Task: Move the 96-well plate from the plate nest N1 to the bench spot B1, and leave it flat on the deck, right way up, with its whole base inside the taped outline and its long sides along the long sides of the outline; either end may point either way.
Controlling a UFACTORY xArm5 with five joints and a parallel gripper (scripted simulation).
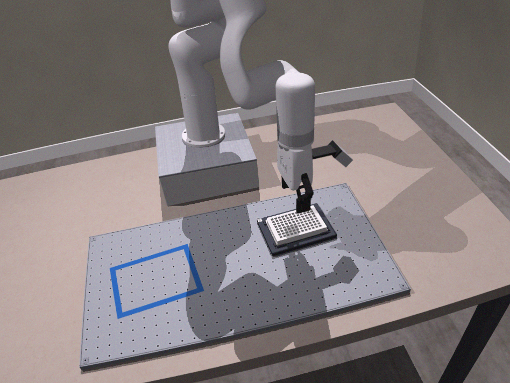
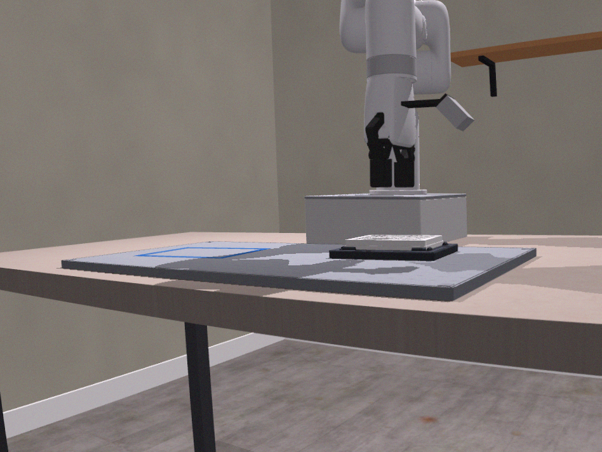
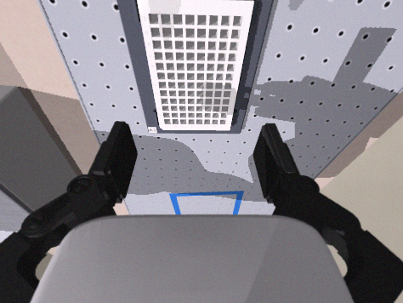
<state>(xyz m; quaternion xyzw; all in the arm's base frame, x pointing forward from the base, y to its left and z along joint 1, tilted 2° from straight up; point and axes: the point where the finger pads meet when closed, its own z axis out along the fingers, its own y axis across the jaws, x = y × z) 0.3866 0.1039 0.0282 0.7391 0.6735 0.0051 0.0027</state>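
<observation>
Now: the white 96-well plate 90 mm below my hand. Round my hand: black plate nest N1: 110 mm below.
</observation>
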